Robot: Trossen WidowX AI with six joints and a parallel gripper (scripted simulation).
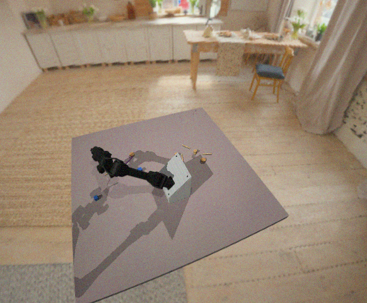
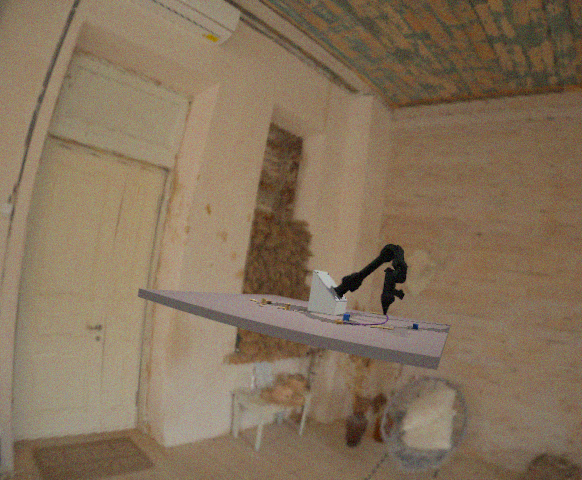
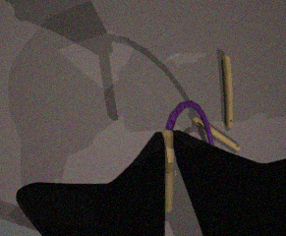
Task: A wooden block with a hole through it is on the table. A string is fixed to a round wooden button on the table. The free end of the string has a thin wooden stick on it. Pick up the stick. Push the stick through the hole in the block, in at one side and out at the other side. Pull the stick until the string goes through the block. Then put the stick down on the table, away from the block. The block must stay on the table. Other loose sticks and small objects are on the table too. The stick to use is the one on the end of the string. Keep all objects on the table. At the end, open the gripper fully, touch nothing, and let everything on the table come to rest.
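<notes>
Right now the blue cube is 20 mm behind my gripper tip, 190 mm to the right of it and 40 mm below it. Also, from my gripper tip: round wooden button 170 mm ahead, 170 mm to the right, 50 mm below; thin wooden stick 20 mm to the right.
</notes>
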